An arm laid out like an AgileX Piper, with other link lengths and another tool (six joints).
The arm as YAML. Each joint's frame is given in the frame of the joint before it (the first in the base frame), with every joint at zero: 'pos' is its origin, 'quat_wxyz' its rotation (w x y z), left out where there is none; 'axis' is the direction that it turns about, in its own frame. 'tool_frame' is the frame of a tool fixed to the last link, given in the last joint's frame.
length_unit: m
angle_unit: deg
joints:
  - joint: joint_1
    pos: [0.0, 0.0, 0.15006]
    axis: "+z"
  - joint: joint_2
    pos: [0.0, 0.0, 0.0]
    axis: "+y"
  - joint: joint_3
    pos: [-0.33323, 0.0, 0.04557]
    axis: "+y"
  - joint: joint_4
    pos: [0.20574, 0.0, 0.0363]
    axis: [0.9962, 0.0, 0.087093]
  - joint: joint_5
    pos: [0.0, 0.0, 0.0]
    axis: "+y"
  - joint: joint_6
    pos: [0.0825, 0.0, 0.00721]
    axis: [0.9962, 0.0, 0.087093]
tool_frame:
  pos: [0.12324, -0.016, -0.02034]
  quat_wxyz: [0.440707, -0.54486, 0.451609, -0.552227]
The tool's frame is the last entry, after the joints.
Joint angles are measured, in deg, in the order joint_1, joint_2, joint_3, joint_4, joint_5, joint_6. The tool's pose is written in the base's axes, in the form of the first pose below.
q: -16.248, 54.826, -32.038, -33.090, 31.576, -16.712
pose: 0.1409 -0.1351 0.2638 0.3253 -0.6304 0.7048 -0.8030 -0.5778 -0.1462
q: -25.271, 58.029, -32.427, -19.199, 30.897, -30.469
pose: 0.1353 -0.1386 0.2450 0.3260 -0.7168 0.6164 -0.8444 -0.5139 -0.1511
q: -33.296, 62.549, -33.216, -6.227, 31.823, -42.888
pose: 0.1334 -0.1419 0.2256 0.3125 -0.8028 0.5078 -0.8803 -0.4456 -0.1626
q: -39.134, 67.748, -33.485, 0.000, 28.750, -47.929
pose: 0.1392 -0.1567 0.2123 0.2501 -0.8533 0.4575 -0.9104 -0.3681 -0.1890
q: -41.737, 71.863, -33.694, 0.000, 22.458, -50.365
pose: 0.1509 -0.1803 0.2099 0.2338 -0.8343 0.4992 -0.9109 -0.3676 -0.1877
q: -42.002, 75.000, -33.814, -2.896, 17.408, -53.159
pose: 0.1634 -0.1979 0.2096 0.2972 -0.7777 0.5540 -0.8876 -0.4389 -0.1400
